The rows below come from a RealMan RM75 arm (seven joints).
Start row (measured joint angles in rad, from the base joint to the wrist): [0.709, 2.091, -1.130, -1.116, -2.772, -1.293, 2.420]
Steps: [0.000, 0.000, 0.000, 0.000, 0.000, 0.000, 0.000]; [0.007, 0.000, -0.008, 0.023, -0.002, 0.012, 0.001]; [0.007, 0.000, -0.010, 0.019, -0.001, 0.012, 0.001]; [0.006, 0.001, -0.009, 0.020, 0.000, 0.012, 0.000]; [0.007, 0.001, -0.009, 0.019, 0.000, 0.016, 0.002]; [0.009, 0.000, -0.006, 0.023, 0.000, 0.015, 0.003]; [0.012, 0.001, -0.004, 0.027, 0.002, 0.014, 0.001]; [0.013, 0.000, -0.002, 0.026, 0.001, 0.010, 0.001]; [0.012, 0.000, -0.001, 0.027, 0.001, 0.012, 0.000]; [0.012, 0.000, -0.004, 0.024, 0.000, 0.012, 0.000]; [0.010, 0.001, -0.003, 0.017, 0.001, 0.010, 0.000]
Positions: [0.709, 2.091, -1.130, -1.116, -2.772, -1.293, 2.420]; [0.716, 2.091, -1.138, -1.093, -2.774, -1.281, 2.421]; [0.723, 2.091, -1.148, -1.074, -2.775, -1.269, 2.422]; [0.729, 2.092, -1.157, -1.054, -2.775, -1.257, 2.422]; [0.736, 2.093, -1.166, -1.035, -2.775, -1.241, 2.424]; [0.745, 2.093, -1.172, -1.012, -2.775, -1.226, 2.427]; [0.757, 2.094, -1.176, -0.985, -2.773, -1.212, 2.428]; [0.770, 2.094, -1.178, -0.959, -2.772, -1.202, 2.429]; [0.782, 2.094, -1.179, -0.932, -2.771, -1.190, 2.429]; [0.794, 2.094, -1.183, -0.908, -2.771, -1.178, 2.429]; [0.804, 2.095, -1.186, -0.891, -2.770, -1.168, 2.429]
